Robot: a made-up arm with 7 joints.
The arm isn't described. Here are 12 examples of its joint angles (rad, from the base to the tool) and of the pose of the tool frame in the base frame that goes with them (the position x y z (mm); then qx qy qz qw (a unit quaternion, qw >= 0)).
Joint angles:
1: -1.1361 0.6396 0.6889 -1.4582 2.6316 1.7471 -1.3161
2: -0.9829 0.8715 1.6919 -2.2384 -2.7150 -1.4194 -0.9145
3: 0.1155 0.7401 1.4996 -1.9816 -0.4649 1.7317 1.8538
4: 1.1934 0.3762 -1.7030 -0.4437 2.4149 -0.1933 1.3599
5: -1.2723 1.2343 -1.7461 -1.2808 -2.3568 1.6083 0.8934
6: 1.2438 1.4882 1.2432 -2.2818 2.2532 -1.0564 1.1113
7: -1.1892 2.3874 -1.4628 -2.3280 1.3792 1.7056 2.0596
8: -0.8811 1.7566 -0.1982 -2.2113 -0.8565 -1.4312 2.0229
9: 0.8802 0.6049 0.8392 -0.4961 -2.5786 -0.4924 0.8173
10: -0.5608 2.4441 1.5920 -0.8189 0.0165 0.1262 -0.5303
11: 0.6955 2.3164 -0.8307 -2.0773 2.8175 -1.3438 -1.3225
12: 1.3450 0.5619 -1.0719 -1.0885 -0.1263 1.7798 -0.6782
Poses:
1: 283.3 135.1 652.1 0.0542 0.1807 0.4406 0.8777
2: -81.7 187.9 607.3 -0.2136 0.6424 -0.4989 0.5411
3: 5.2 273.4 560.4 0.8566 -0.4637 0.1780 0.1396
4: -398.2 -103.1 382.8 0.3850 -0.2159 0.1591 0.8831
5: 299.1 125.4 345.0 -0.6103 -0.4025 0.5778 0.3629
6: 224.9 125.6 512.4 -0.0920 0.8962 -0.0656 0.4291
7: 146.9 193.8 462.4 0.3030 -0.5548 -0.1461 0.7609
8: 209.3 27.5 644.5 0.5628 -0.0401 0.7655 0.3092
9: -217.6 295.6 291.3 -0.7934 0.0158 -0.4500 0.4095
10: -239.5 191.0 833.7 0.8555 0.0536 -0.4928 0.1499
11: -24.1 268.8 377.7 -0.0255 -0.0852 -0.8690 0.4867
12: -304.7 -43.2 282.8 -0.8978 0.4057 0.1152 0.1272
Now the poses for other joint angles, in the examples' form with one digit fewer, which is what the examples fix.
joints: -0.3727 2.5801 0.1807 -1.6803 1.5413 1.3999 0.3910
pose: 144 110 777 0.034 -0.420 -0.787 0.451
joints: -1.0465 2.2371 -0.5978 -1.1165 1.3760 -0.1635 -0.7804
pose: 79 365 733 0.417 -0.025 -0.899 0.135
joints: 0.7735 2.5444 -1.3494 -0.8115 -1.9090 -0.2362 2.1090
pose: 89 398 689 -0.564 0.597 -0.269 0.503
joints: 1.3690 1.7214 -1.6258 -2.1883 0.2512 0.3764 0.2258
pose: -288 87 499 -0.908 -0.222 -0.014 0.354
